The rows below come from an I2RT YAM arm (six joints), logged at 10 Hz.
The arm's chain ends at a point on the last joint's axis. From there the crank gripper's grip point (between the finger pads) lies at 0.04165 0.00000 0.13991 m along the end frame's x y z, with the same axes.
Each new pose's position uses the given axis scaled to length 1; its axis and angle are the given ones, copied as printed.
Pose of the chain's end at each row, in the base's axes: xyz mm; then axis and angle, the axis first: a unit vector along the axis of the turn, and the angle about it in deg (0 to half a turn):
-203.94 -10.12 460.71 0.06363 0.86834 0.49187 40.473
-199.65 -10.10 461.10 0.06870 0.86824 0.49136 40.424
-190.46 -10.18 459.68 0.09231 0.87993 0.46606 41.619
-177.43 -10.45 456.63 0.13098 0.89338 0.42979 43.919
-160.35 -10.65 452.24 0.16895 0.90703 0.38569 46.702
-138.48 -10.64 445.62 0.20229 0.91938 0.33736 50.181
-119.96 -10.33 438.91 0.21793 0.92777 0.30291 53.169
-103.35 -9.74 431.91 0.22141 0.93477 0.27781 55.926
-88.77 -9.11 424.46 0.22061 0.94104 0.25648 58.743
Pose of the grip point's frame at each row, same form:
-92.31 12.25 552.08 0.06363 0.86834 0.49187 40.473
-88.00 11.78 552.56 0.06870 0.86824 0.49136 40.424
-75.95 9.47 548.06 0.09231 0.87993 0.46606 41.619
-58.33 5.64 539.48 0.13098 0.89338 0.42979 43.919
-36.19 1.22 528.09 0.16895 0.90703 0.38569 46.702
-8.96 -3.19 512.55 0.20229 0.91938 0.33736 50.181
13.40 -5.51 498.09 0.21793 0.92777 0.30291 53.169
33.00 -6.05 483.92 0.22141 0.93477 0.27781 55.926
50.17 -5.96 469.11 0.22061 0.94104 0.25648 58.743

